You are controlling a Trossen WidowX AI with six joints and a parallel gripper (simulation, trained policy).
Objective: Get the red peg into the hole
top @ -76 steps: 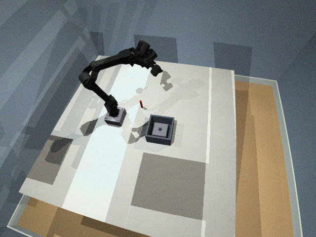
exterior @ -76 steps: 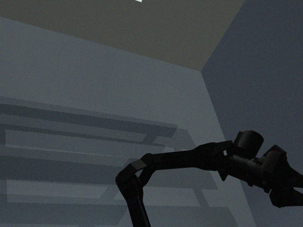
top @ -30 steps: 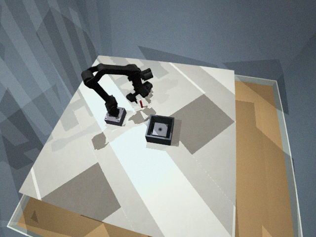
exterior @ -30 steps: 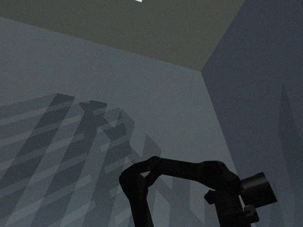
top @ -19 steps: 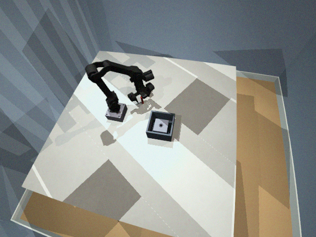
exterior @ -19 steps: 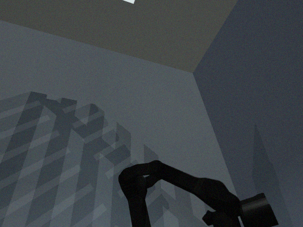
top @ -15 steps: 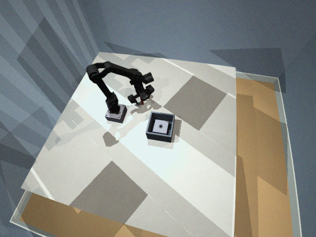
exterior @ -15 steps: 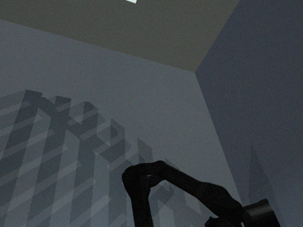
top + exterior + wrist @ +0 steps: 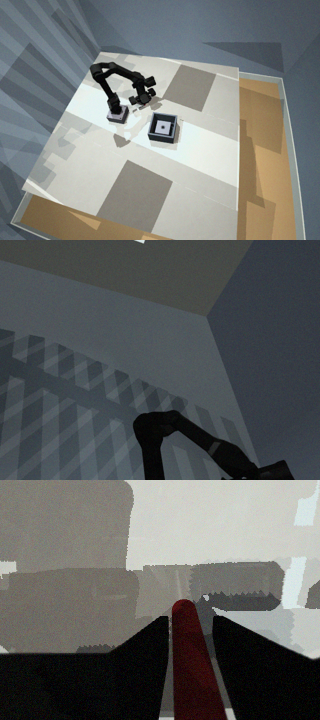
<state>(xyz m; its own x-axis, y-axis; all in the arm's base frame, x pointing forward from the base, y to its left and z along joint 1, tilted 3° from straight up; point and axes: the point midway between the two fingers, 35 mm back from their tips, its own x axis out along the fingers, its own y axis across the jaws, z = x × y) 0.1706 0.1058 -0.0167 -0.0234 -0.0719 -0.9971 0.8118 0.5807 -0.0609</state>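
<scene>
Now: the red peg 20 mm above my gripper tip. From my gripper tip the other things lie so: grey plate (190 mm to the right, 170 mm ahead, 20 mm above); then dark box (190 mm to the right, 170 mm ahead).
</scene>
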